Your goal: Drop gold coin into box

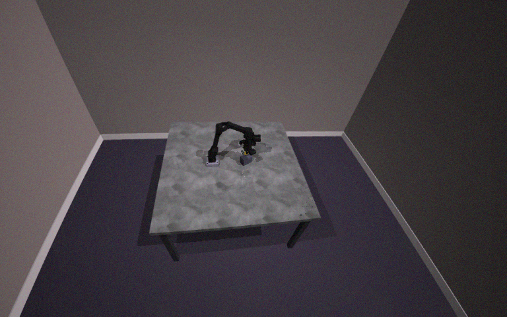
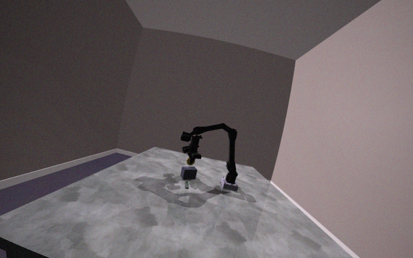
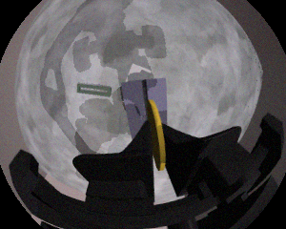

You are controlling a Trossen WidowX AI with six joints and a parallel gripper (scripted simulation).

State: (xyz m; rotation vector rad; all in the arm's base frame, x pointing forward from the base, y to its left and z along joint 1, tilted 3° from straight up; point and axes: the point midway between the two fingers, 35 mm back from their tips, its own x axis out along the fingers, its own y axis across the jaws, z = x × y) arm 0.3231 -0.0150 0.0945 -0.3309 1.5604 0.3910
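The gold coin is 2 cm above my gripper tip.
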